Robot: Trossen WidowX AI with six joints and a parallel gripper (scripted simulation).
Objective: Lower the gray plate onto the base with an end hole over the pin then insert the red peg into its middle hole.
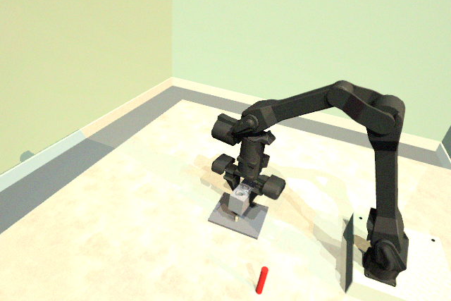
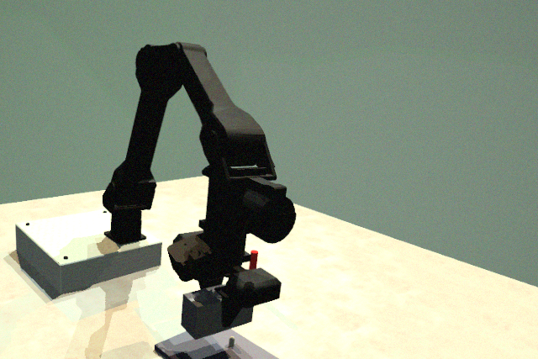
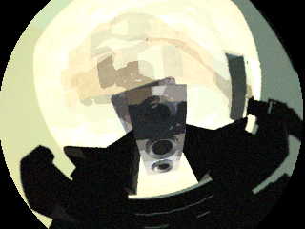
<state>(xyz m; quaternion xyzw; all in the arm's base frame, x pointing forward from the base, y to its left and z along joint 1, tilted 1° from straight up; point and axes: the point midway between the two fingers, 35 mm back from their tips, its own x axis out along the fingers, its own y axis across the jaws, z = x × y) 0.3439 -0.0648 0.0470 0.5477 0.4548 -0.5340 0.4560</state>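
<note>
The dark base is 20 mm to the left of my gripper tip and 50 mm below it. Also, from my gripper tip: red peg 110 mm behind, 190 mm to the left, 20 mm below; gray plate 30 mm above.
</note>
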